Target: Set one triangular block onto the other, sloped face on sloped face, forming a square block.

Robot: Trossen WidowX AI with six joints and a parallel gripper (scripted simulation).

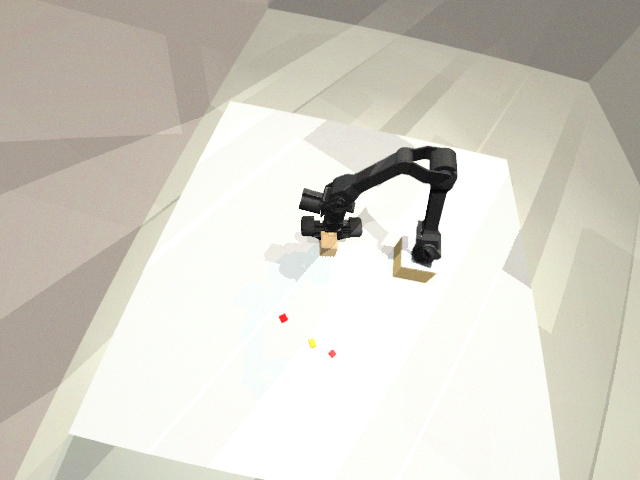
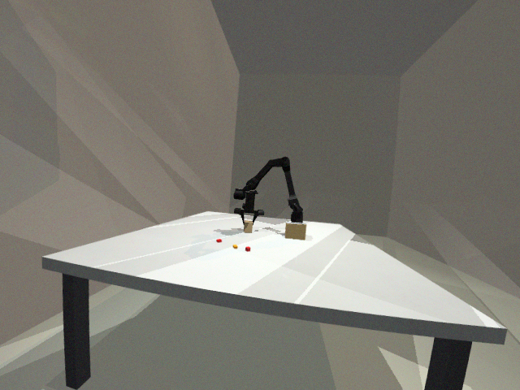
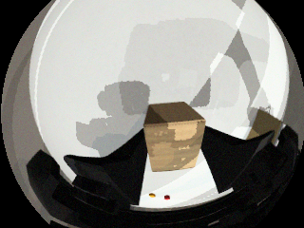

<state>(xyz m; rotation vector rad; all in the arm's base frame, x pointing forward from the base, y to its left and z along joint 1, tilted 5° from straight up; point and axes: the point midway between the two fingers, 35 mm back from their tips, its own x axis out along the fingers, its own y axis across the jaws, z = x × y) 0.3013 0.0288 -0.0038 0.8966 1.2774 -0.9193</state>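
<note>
Right now the wooden triangular block is 10 mm above my gripper tip. From my gripper tip the other things lie so: yellow piece 320 mm to the left, 70 mm behind, 30 mm below.
</note>
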